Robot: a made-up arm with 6 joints.
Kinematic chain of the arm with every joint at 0, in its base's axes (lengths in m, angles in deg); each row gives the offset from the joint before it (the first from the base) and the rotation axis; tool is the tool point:
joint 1: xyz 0 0 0.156 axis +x
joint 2: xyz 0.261 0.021 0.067 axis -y
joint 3: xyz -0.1 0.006 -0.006 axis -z
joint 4: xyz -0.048 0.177 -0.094 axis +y
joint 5: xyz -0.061 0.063 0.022 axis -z
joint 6: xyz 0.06 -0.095 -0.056 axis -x
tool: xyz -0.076 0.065 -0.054
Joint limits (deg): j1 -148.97..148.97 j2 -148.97..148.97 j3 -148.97..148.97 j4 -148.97..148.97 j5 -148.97..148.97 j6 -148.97..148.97
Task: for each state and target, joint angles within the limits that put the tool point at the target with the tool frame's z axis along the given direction. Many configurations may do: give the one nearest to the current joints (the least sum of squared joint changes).
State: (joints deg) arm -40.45 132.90 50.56 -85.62 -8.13 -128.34
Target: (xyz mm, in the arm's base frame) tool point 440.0 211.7 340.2 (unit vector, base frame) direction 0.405 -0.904 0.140
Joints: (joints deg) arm -1.97 132.19 54.61 -87.49 26.84 -130.17
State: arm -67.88 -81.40 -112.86 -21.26 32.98 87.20
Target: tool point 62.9 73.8 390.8 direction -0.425 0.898 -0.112
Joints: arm -93.20 -70.74 -129.98 1.62 43.65 94.82
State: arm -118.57 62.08 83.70 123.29 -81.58 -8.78
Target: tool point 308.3 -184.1 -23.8 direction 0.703 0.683 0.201
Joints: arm -148.97 53.90 53.90 107.31 -104.58 -10.56
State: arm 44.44 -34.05 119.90 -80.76 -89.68 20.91
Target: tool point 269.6 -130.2 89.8 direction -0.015 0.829 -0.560
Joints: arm 17.39 -31.98 121.84 -100.16 -88.69 31.99
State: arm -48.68 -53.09 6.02 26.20 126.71 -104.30
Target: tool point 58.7 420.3 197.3 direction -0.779 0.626 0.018
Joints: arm -38.74 -54.90 -11.45 9.23 136.22 -120.43
